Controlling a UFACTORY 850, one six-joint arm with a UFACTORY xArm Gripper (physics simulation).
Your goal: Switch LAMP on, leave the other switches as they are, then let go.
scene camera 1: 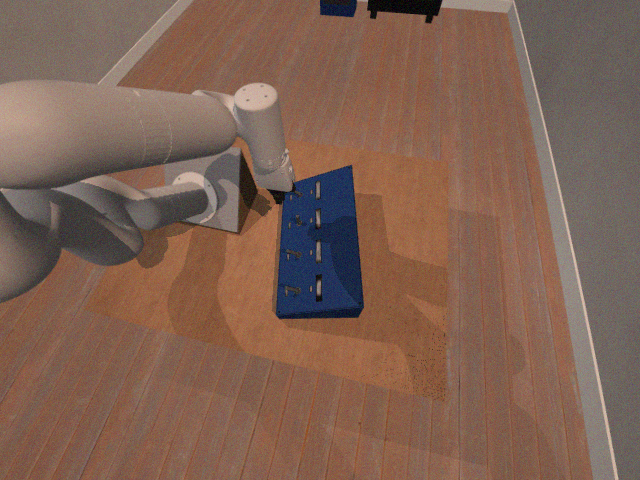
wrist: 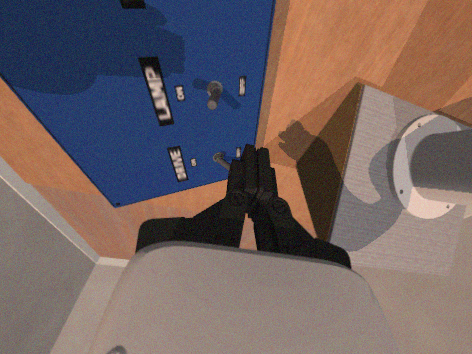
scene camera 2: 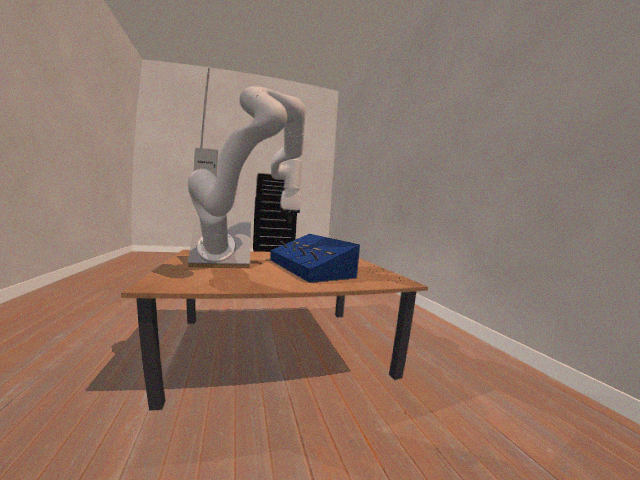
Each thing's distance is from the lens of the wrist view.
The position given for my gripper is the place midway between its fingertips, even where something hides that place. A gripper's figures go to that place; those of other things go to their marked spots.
my gripper (wrist: 250, 160): 0.13 m
blue switch box (wrist: 125, 96): 0.26 m
